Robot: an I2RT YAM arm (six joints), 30 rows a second.
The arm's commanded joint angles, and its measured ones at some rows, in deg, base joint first. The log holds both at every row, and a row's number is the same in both.
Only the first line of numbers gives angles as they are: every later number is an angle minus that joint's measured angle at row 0.
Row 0, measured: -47.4, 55.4, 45.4, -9.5, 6.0, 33.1
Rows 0 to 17, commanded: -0.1, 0.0, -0.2, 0.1, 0.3, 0.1; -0.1, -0.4, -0.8, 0.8, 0.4, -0.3; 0.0, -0.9, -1.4, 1.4, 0.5, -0.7; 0.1, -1.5, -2.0, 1.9, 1.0, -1.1; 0.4, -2.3, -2.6, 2.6, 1.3, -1.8; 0.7, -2.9, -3.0, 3.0, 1.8, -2.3; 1.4, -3.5, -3.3, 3.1, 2.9, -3.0; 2.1, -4.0, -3.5, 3.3, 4.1, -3.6; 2.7, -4.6, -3.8, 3.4, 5.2, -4.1; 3.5, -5.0, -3.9, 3.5, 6.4, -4.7; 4.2, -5.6, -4.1, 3.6, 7.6, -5.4; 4.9, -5.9, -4.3, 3.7, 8.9, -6.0; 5.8, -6.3, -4.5, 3.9, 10.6, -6.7; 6.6, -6.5, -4.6, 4.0, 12.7, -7.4; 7.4, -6.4, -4.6, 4.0, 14.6, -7.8; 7.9, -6.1, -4.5, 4.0, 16.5, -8.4; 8.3, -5.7, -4.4, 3.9, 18.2, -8.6; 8.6, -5.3, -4.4, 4.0, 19.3, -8.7
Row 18, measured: 7.9, -5.8, -4.4, 1.9, 12.4, -6.6
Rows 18 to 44, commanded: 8.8, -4.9, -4.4, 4.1, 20.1, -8.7; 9.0, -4.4, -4.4, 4.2, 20.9, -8.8; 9.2, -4.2, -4.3, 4.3, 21.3, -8.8; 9.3, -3.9, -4.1, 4.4, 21.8, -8.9; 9.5, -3.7, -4.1, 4.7, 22.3, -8.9; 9.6, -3.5, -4.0, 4.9, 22.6, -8.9; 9.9, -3.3, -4.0, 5.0, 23.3, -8.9; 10.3, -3.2, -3.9, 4.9, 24.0, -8.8; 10.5, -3.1, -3.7, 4.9, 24.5, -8.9; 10.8, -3.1, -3.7, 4.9, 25.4, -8.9; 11.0, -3.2, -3.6, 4.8, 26.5, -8.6; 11.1, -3.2, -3.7, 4.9, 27.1, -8.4; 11.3, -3.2, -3.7, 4.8, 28.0, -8.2; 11.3, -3.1, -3.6, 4.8, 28.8, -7.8; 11.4, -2.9, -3.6, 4.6, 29.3, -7.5; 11.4, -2.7, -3.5, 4.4, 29.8, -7.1; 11.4, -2.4, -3.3, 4.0, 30.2, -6.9; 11.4, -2.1, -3.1, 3.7, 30.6, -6.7; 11.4, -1.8, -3.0, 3.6, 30.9, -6.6; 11.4, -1.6, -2.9, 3.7, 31.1, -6.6; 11.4, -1.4, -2.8, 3.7, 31.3, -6.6; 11.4, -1.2, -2.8, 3.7, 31.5, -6.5; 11.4, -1.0, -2.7, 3.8, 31.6, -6.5; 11.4, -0.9, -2.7, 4.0, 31.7, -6.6; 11.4, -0.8, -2.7, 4.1, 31.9, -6.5; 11.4, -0.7, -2.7, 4.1, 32.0, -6.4; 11.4, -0.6, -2.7, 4.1, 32.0, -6.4
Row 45, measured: 11.3, -0.9, -3.5, 2.8, 30.4, -7.0
